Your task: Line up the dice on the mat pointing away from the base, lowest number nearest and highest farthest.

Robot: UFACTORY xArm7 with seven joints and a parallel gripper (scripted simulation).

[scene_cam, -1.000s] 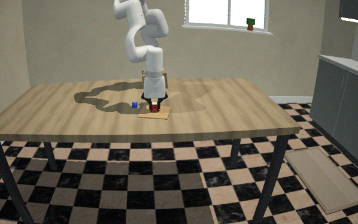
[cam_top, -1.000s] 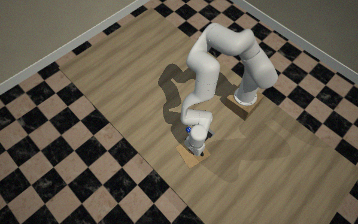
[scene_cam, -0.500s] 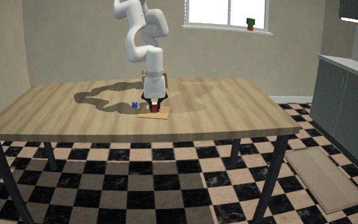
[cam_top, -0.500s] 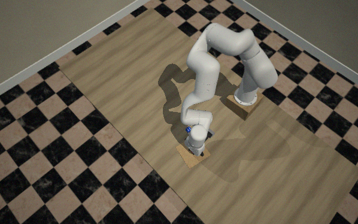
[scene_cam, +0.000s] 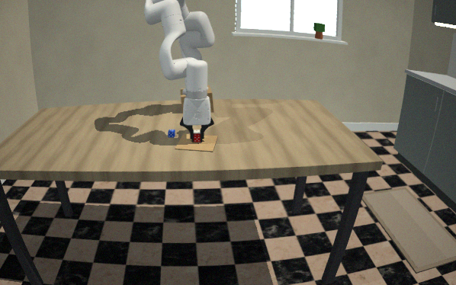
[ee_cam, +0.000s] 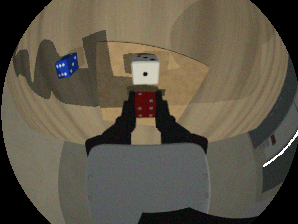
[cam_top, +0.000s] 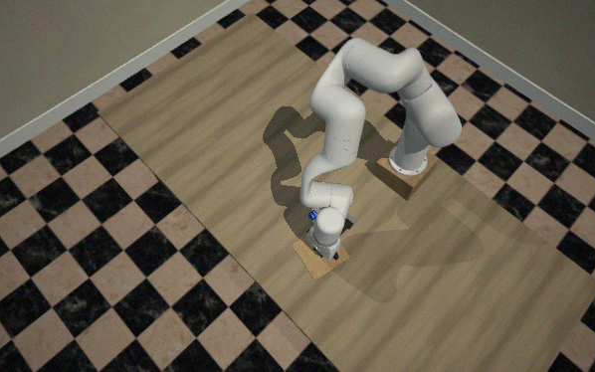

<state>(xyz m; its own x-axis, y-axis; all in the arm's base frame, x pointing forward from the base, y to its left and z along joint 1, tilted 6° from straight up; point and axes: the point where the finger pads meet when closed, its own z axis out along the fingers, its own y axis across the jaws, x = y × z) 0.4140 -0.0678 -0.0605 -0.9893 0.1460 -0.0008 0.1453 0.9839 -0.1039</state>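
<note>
Now: hand 10 mm above the red die. The rest, counted from my hand: blue die (90 mm to the right, 80 mm behind, 20 mm below); white die (50 mm behind, 10 mm to the left, 10 mm below); tan mat (30 mm below).
</note>
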